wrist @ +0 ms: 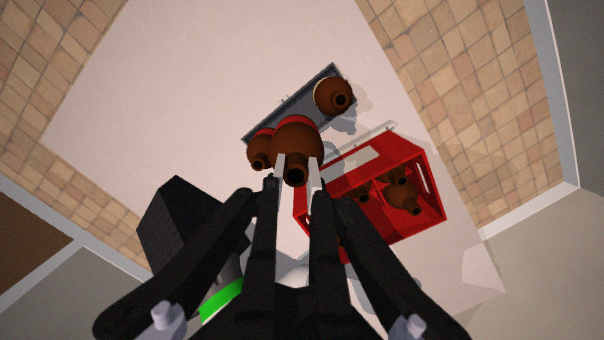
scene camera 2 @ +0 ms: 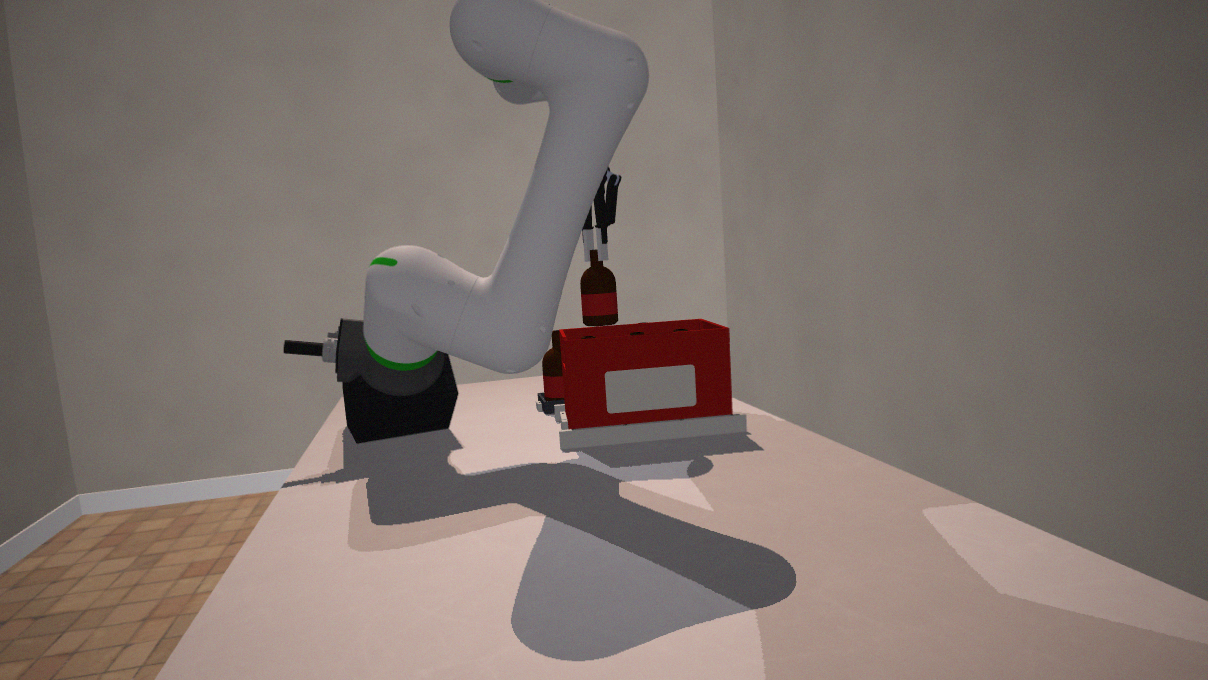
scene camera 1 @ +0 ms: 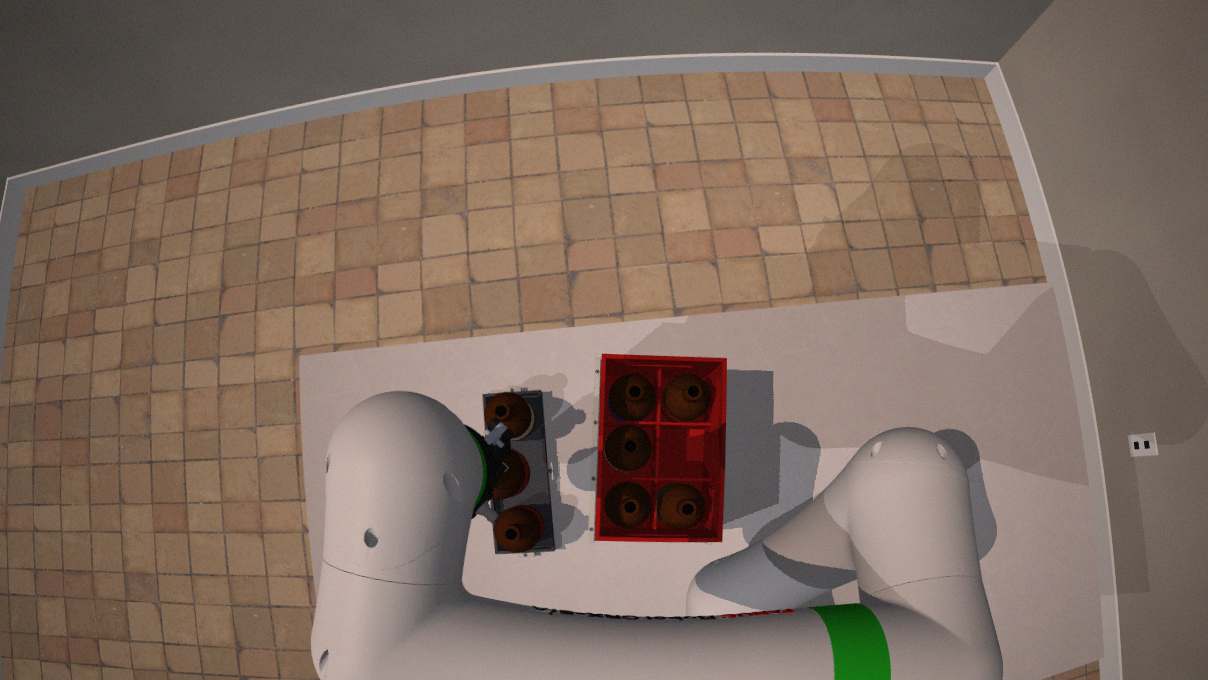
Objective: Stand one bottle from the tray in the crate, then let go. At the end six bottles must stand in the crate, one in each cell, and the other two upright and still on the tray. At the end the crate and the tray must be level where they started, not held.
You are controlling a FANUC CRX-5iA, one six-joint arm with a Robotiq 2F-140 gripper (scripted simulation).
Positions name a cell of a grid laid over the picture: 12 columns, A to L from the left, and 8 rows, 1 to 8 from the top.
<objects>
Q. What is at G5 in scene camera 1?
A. A glass bottle.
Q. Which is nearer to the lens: the glass bottle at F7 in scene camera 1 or the red crate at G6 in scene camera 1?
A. The glass bottle.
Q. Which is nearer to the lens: the glass bottle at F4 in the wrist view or the dark tray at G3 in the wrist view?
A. The glass bottle.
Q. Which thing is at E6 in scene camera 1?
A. The gripper.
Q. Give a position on a glass bottle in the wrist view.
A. I5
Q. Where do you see a glass bottle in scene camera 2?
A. At F5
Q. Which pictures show the glass bottle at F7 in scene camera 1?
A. The wrist view, scene camera 2 and scene camera 1: all of them.
</objects>
